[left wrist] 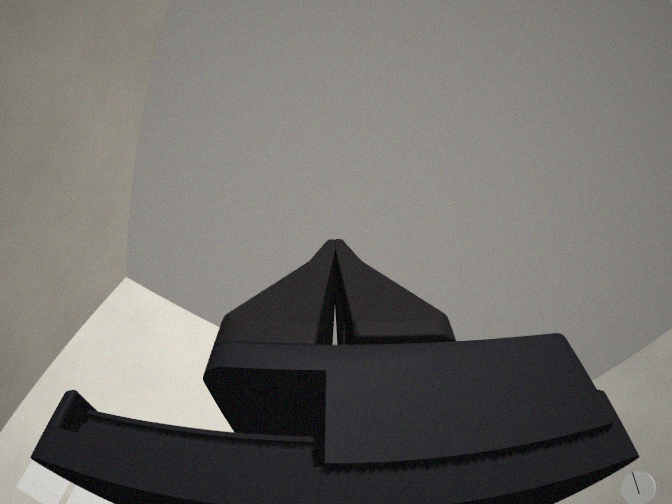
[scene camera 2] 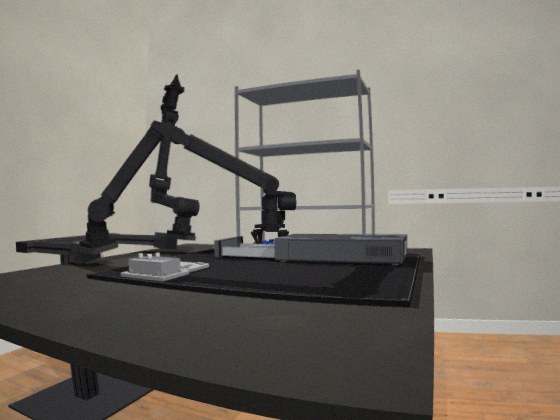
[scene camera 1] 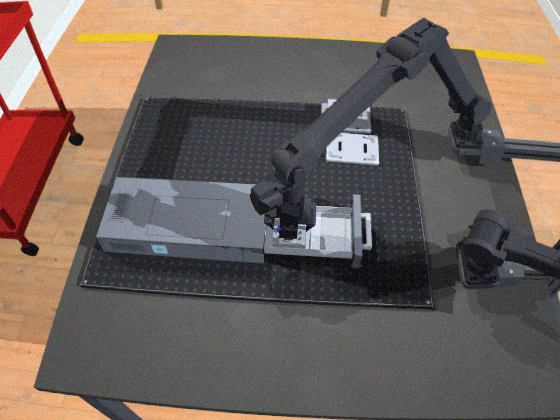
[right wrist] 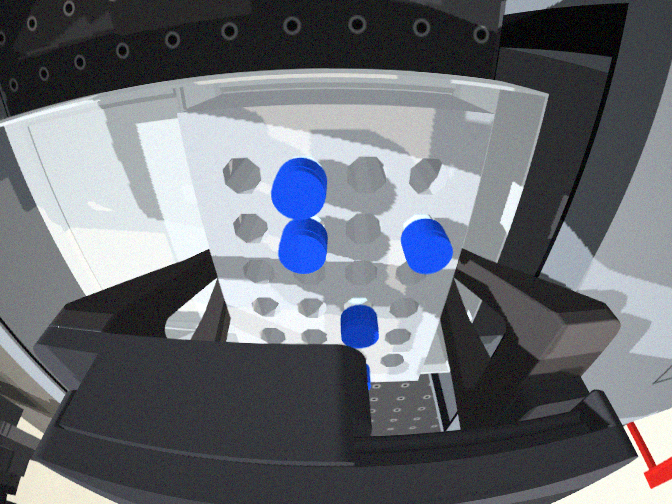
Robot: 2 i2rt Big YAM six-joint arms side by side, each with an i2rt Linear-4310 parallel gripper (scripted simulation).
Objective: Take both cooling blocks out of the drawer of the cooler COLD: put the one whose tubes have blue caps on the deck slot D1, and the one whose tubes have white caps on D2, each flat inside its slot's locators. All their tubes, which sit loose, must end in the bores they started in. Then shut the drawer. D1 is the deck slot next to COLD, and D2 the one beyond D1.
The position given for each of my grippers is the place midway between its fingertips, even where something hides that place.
Note:
I see my left gripper (left wrist: 334,251), my right gripper (right wrist: 335,251) and a cooler COLD (scene camera 1: 214,221).
The cooler COLD is seen too in scene camera 2 (scene camera 2: 341,248) and in the right wrist view (right wrist: 604,246). The left wrist view does not show the cooler COLD: it is out of frame.

